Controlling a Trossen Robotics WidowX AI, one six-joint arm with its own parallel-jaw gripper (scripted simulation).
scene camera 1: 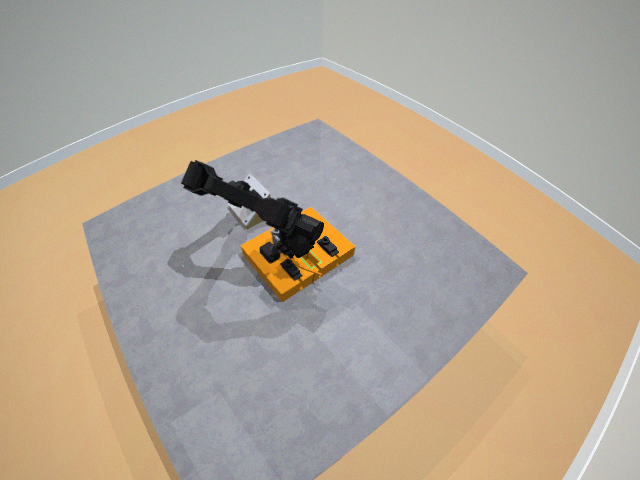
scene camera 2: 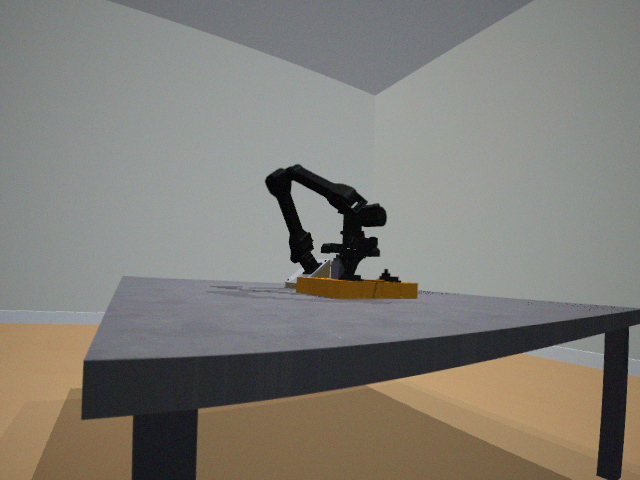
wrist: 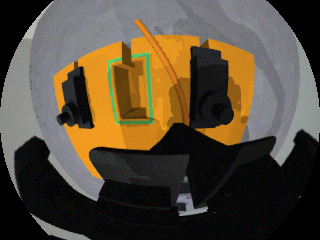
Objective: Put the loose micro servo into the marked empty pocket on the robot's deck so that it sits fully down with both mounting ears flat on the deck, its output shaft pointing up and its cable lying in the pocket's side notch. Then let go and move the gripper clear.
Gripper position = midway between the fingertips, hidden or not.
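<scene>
What you'd see in scene camera 2 is the gripper [scene camera 2: 350, 279]. Scene camera 1 shows the gripper [scene camera 1: 290, 257] too. And the wrist view also shows the gripper [wrist: 177, 126].
</scene>
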